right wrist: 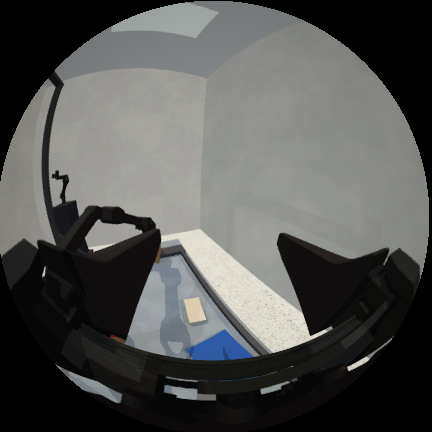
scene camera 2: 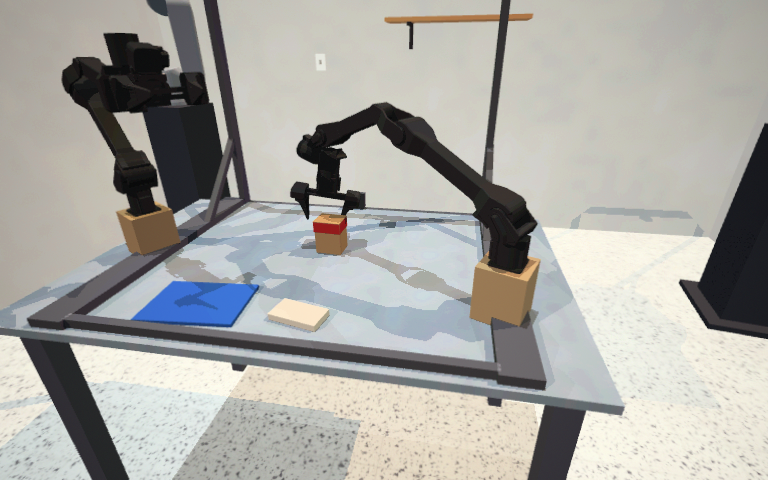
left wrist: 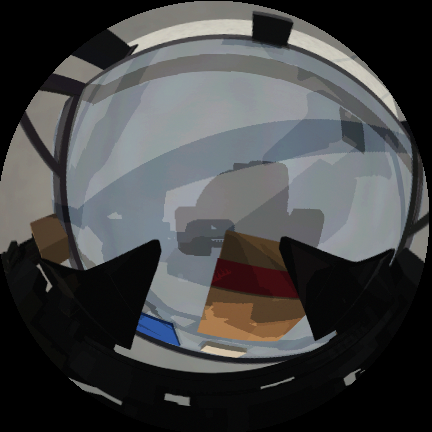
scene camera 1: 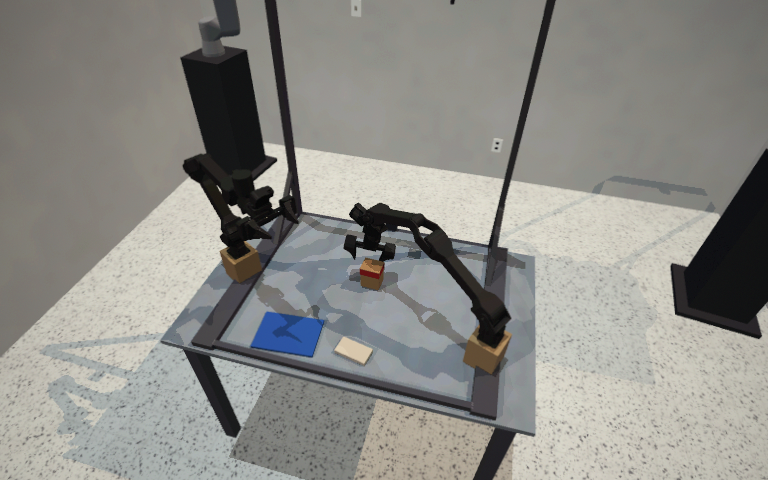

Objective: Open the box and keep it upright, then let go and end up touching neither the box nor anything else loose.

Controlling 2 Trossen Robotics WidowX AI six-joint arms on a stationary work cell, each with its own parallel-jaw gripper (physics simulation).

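Where they show: left gripper, between the fingertips: [left wrist: 220, 245] [scene camera 1: 366, 261]; right gripper, between the fingertips: [right wrist: 220, 237] [scene camera 2: 177, 92] [scene camera 1: 285, 230]; left arm's base, origin of its link: [scene camera 2: 508, 262] [scene camera 1: 490, 336]; right arm's base, origin of its link: [scene camera 2: 144, 210] [left wrist: 37, 248] [scene camera 1: 238, 251].
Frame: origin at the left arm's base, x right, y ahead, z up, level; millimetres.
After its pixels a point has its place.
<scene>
A small tan box [scene camera 1: 372, 283] {x 18, y 474, z -92 mm} [scene camera 2: 331, 243] {x 18, y 475, z -89 mm} [left wrist: 240, 316] with a red band stands upright on the table. Its top looks closed. A sliver of the box [right wrist: 117, 339] {x 10, y 521, z -86 mm} shows low in the right wrist view, mostly hidden by a finger. My left gripper [scene camera 1: 369, 256] {x 70, y 543, z -59 mm} [scene camera 2: 325, 215] {x 70, y 543, z -59 mm} [left wrist: 220, 245] {x 70, y 543, z -59 mm} is open and points down just above the box, with nothing between its fingers. In the left wrist view its right-hand finger overlaps the box's edge; contact cannot be told. My right gripper [scene camera 1: 280, 227] {x -268, y 561, z 311 mm} [scene camera 2: 173, 96] {x -268, y 561, z 311 mm} [right wrist: 220, 237] {x -268, y 561, z 311 mm} is open and empty, raised at the left, far from the box.
A flat blue mat [scene camera 1: 269, 340] {x -380, y 597, z -114 mm} [scene camera 2: 226, 313] {x -318, y 480, z -114 mm} [left wrist: 159, 329] {x -272, y 524, z -114 mm} [right wrist: 216, 347] {x -299, y 512, z -114 mm} and a cream block [scene camera 1: 353, 350] {x -242, y 349, z -107 mm} [scene camera 2: 298, 314] {x -247, y 343, z -107 mm} [left wrist: 223, 350] {x -223, y 358, z -107 mm} [right wrist: 194, 310] {x -241, y 358, z -107 mm} lie near the table's front edge. Dark rails border the table, and tall posts rise at its back corners.
</scene>
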